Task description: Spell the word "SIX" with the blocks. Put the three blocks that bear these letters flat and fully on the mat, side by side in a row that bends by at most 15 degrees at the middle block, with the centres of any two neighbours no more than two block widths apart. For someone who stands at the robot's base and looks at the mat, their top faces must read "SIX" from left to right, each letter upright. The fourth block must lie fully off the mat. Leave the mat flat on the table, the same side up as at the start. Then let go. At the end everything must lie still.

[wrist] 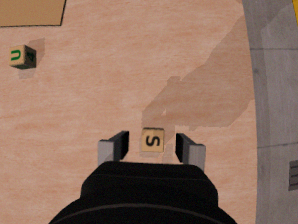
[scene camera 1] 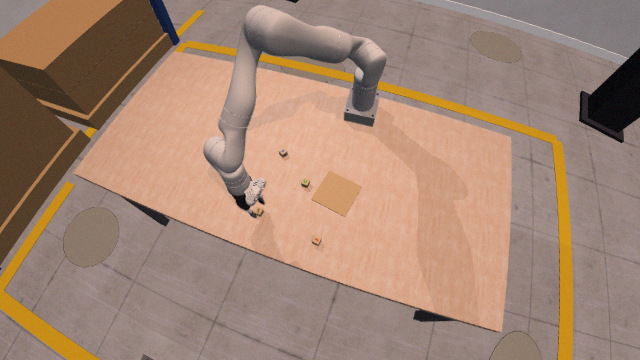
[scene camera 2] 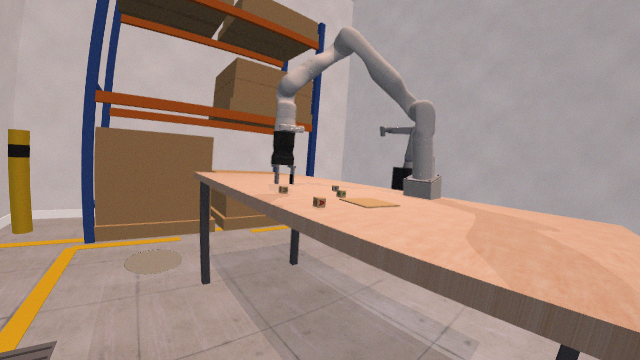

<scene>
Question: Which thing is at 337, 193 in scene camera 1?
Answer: A tan mat.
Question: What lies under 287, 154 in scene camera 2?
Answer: The gripper.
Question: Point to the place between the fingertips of the gripper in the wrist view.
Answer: At 152, 142
</scene>
